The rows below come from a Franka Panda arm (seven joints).
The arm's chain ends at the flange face. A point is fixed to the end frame.
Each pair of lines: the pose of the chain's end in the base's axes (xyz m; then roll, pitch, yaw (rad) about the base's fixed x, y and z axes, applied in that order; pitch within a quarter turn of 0, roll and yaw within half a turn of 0), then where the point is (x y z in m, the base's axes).
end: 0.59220, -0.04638, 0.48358, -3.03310, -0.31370, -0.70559
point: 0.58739 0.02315 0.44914
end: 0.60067, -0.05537, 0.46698, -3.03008, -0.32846, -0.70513
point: 0.59622 0.01390 0.43197
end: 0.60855, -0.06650, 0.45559, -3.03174, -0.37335, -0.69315
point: 0.60452 0.00163 0.41837
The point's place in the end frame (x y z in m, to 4 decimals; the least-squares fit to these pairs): -0.0570 -0.0476 0.0230
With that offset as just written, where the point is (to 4 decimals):
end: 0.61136, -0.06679, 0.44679, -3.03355, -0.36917, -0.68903
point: 0.6069 0.0014 0.4097
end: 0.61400, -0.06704, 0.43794, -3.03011, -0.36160, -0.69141
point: 0.6095 0.0014 0.4013
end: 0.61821, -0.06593, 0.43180, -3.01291, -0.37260, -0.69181
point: 0.6140 0.0027 0.3955
